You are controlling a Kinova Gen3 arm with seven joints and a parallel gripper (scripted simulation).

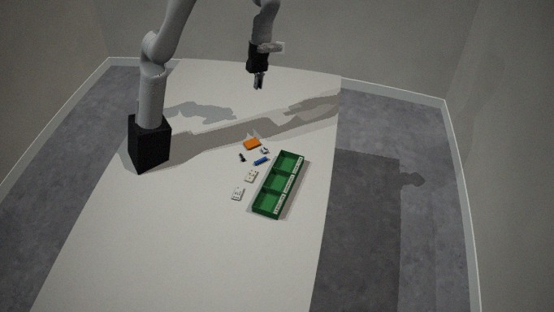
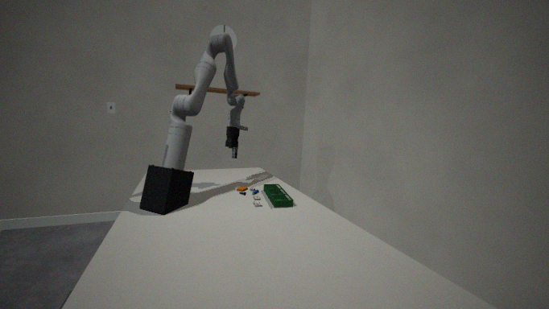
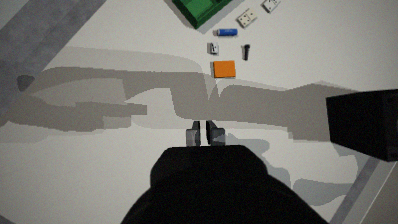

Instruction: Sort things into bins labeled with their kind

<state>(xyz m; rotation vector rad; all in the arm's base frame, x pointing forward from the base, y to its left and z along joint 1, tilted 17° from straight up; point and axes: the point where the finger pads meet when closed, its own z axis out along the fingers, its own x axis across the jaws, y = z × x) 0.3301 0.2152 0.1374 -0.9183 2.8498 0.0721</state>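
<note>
The green three-part bin lies 320 mm to the right of my hand, 150 mm below it and 130 mm ahead of it. Also, from my hand: black bolt 220 mm to the right, 160 mm below, 10 mm behind; grey piece 170 mm to the right, 160 mm below, 50 mm ahead; orange flat block 160 mm below, 150 mm to the right.
</note>
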